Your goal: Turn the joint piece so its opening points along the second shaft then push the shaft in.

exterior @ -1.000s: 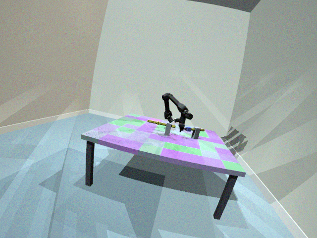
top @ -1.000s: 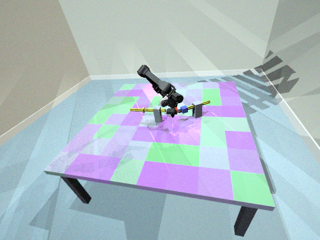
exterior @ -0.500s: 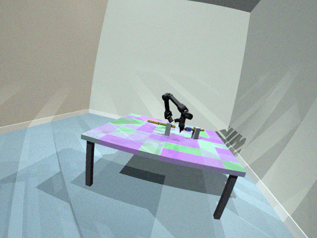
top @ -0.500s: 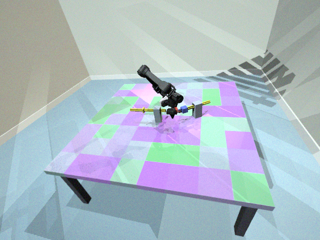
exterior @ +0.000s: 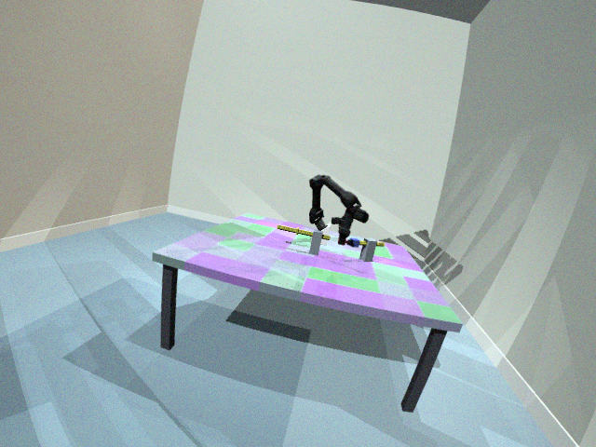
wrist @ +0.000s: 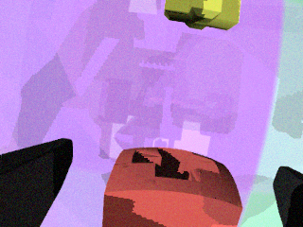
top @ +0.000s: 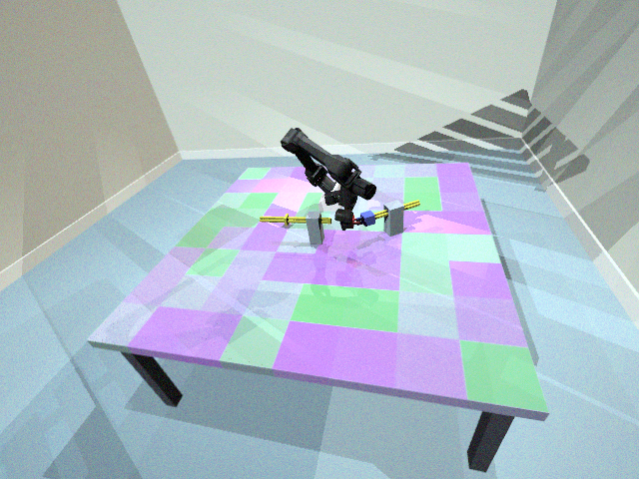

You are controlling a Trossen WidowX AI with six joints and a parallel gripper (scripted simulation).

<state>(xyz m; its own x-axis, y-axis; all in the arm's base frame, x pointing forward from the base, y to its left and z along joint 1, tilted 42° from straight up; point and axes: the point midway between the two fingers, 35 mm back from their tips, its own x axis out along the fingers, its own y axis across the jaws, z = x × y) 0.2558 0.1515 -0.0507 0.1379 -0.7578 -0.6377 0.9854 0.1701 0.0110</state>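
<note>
Now: gripper tip 20 mm to the right of the joint piece and 10 mm below it.
</note>
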